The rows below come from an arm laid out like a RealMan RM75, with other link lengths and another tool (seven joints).
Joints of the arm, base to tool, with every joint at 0 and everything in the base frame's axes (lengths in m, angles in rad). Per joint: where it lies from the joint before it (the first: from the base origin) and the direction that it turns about. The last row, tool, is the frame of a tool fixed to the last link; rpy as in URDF.
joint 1: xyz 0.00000 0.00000 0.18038 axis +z
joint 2: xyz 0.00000 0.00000 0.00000 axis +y
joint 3: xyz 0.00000 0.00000 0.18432 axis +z
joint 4: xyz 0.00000 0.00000 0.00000 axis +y
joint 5: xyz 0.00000 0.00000 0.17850 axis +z
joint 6: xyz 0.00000 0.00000 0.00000 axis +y
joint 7: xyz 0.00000 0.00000 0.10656 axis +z
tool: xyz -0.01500 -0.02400 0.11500 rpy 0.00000 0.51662 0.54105
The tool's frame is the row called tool.
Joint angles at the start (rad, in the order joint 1, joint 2, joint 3, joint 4, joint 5, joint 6, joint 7): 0.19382 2.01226 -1.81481 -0.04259 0.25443 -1.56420 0.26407
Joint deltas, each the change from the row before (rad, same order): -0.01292 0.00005 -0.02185 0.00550 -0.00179 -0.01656 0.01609; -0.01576 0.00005 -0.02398 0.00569 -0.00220 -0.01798 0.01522; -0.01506 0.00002 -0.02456 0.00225 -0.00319 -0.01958 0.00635; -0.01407 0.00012 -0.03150 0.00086 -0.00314 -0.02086 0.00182; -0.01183 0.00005 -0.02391 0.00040 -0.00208 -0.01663 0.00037; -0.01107 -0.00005 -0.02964 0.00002 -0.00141 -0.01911 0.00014
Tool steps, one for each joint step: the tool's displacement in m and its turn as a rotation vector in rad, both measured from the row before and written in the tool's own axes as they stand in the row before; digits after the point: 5 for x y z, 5 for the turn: 0.00495 0.00224 -0.00266 -0.01799 0.01349 0.00753; 0.00579 0.00234 -0.00323 -0.01760 0.01553 0.00744; 0.00501 0.00389 -0.00272 -0.01854 0.01329 -0.00148; 0.00536 0.00579 -0.00171 -0.02360 0.01640 -0.00747; 0.00414 0.00445 -0.00163 -0.01728 0.01178 -0.00562; 0.00429 0.00586 -0.00108 -0.02310 0.01339 -0.00777
